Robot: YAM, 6 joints.
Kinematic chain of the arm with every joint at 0, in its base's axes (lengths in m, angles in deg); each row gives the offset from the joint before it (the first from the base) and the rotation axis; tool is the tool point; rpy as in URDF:
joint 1: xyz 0 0 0.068 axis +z
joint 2: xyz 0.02 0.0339 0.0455 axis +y
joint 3: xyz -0.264 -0.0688 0 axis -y
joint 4: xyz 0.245 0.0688 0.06 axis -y
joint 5: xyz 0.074 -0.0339 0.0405 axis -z
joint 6: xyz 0.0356 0 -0.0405 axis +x
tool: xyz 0 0 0 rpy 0 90 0
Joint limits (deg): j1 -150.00..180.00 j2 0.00..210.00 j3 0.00..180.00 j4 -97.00..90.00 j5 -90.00..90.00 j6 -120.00..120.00
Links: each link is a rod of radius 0.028 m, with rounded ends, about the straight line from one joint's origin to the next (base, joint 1, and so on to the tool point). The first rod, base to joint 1, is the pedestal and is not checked.
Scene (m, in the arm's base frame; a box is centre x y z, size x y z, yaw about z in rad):
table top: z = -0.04
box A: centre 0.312 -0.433 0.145 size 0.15 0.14 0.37 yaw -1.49
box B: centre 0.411 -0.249 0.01 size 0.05 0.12 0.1 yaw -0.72
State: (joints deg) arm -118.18 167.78 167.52 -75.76 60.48 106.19
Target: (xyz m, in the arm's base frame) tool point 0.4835 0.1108 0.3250
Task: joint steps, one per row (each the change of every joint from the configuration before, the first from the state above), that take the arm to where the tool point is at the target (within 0.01 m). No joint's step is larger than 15 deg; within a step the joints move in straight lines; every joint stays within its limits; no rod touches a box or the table.
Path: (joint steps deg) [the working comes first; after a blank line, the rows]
Joints at the target: 16.33 149.56 174.27 -82.41 56.38 106.19
Straight joint move there: touches box A.

1: 8.31 -12.22 0.87 9.43 5.90 2.76
2: 8.30 -12.22 0.87 9.43 5.91 2.76
3: 8.31 -12.22 0.88 9.43 5.90 2.77
4: 8.31 -12.22 0.87 9.42 5.91 2.76
5: 8.30 -12.22 0.87 9.43 5.90 2.76
6: 13.29 6.12 0.34 -7.68 -4.80 -1.97
7: 13.28 6.13 0.34 -7.69 -4.80 -1.98
8: 13.28 6.12 0.34 -7.68 -4.81 -1.97
9: 13.28 6.13 0.35 -7.69 -4.80 -1.97
10: 13.29 6.13 0.34 -7.68 -4.80 -1.97
11: 13.28 6.12 0.34 -7.69 -4.80 -1.98
12: 13.28 6.13 0.34 -7.68 -4.81 -1.97

